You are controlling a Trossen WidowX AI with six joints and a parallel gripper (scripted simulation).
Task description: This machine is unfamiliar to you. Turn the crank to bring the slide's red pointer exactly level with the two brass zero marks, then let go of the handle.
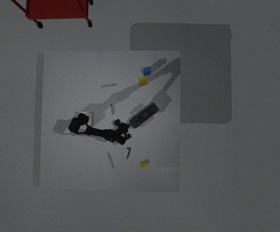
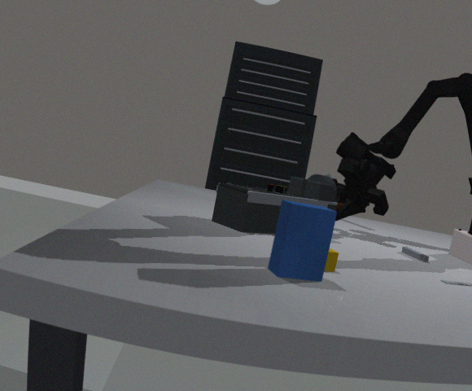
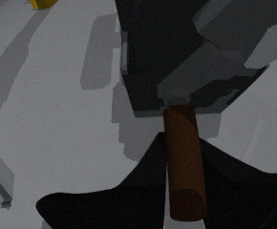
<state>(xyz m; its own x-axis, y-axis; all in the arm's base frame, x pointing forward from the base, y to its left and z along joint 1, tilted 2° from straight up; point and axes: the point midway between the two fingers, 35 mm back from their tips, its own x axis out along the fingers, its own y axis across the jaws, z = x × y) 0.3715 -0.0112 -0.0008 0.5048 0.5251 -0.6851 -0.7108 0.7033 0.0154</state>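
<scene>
Right now my gripper tip is 15 cm short of the red pointer, 13 cm to the right of it and 5 cm below it. Round my gripper tip: brown crank handle 1 cm behind, 1 cm to the right, 3 cm above; then black hex key 3 cm ahead, 24 cm to the right, 3 cm below; then yellow block 7 cm ahead, 41 cm to the left, 2 cm below.
</scene>
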